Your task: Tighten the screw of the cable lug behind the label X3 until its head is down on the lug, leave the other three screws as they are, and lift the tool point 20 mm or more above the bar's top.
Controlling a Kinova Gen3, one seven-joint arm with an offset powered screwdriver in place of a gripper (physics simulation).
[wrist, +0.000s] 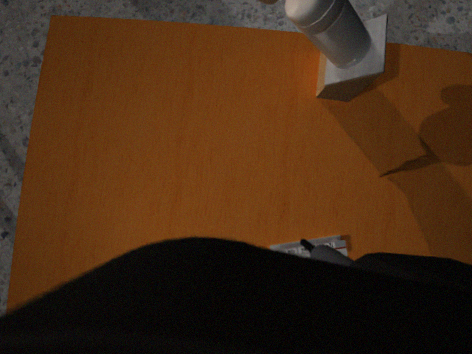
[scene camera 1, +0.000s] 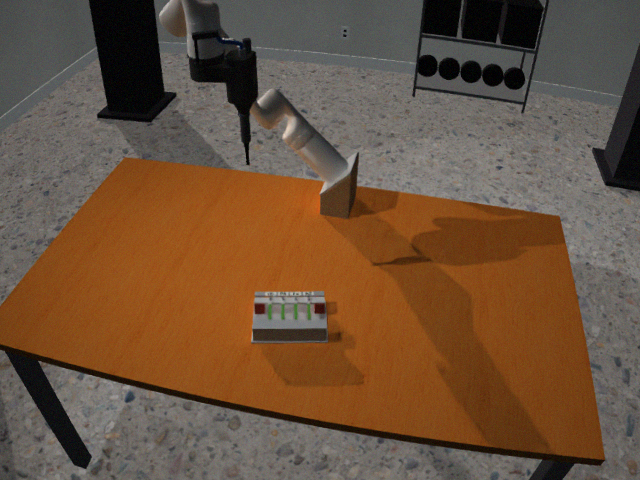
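Where they show: hand at its tool point: [wrist: 302,241] [scene camera 1: 248,165]; arm's base at its link origin: [wrist: 350,49] [scene camera 1: 337,172].
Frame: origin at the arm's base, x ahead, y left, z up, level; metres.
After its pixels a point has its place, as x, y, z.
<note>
The white terminal bar [scene camera 1: 289,324] {0.578, -0.005, -0.069} [wrist: 327,240] {0.453, 0.024, -0.113} sits on the table, with a label strip [scene camera 1: 289,293] {0.470, -0.033, -0.075} along its far edge, four green strips and a dark red block near each end. Small dark screw spots show behind the green strips; their heights and which label reads X3 are too small or blurred to tell. My screwdriver [scene camera 1: 247,163] {0.404, -0.147, 0.257} [wrist: 304,243] {0.399, -0.150, 0.269} points straight down in the scene view, its tip high and well apart from the bar. It has no fingers. In the wrist view its dark body hides most of the bar.
The orange table [scene camera 1: 170,268] {0.417, -0.395, -0.116} [wrist: 150,125] {0.196, -0.479, -0.116} carries the arm's wedge-shaped base [scene camera 1: 337,200] {0.074, 0.017, -0.051} [wrist: 357,77] {0.073, 0.014, 0.013} near its far edge. The arm's shadow falls across the right side. A shelf rack [scene camera 1: 478,43] and dark pillars [scene camera 1: 129,51] stand beyond the table.
</note>
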